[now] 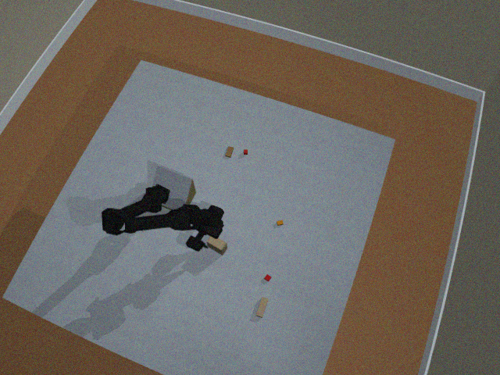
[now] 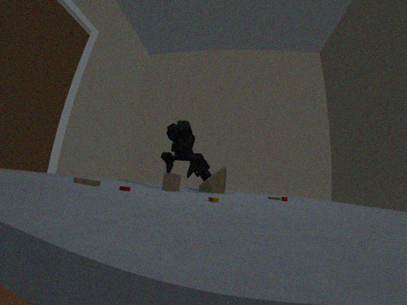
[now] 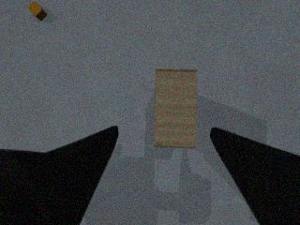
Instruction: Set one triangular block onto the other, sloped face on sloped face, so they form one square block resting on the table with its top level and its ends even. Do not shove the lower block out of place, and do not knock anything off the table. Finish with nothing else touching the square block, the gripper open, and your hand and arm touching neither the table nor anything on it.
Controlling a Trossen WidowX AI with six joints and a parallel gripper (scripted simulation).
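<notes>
My gripper tip is now 10 mm to the left of the triangular block and 10 mm above it. Also, from my gripper tip: orange cube 200 mm to the left, 200 mm ahead, 50 mm below.
</notes>
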